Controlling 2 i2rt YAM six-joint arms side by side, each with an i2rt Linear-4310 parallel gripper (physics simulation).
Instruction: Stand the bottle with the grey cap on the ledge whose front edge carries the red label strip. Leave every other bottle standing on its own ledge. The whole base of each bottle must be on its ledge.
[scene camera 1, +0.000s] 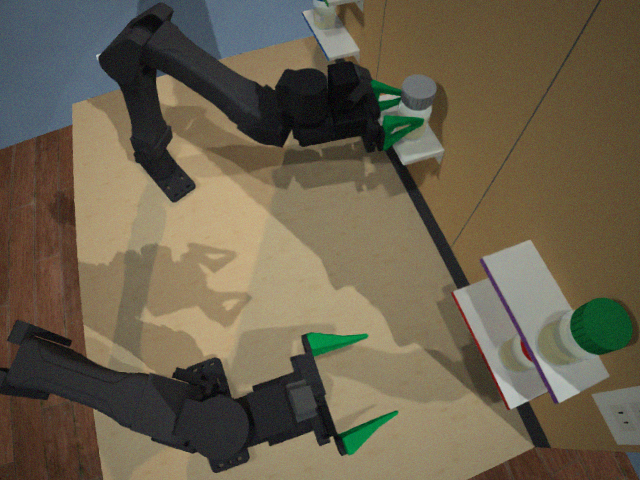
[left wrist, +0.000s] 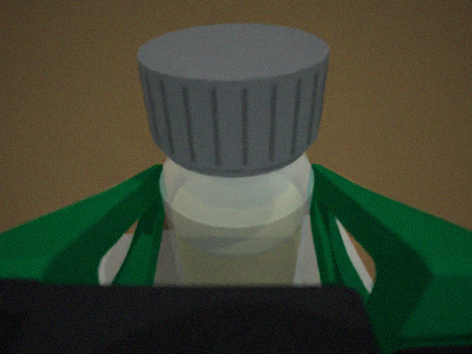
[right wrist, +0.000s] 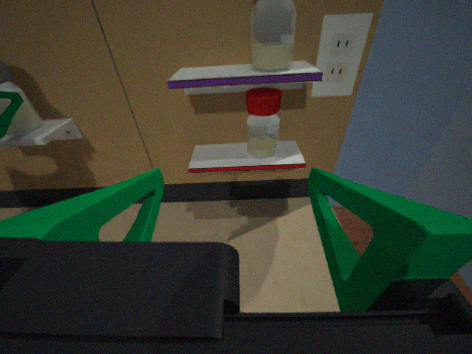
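Note:
The bottle with the grey cap is upright between the fingers of my left gripper, which is shut on its body. It is over a white ledge at the upper right of scene camera 1; whether its base touches that ledge is hidden. The ledge with the red label strip is at the lower right, and a red-capped bottle stands on it, right of its middle in the right wrist view. My right gripper is open and empty, over the table in front of that ledge.
A purple-strip ledge is above the red-strip ledge and bears a green-capped bottle. A blue-strip ledge with another bottle is at the top. A wall outlet is beside the purple-strip ledge.

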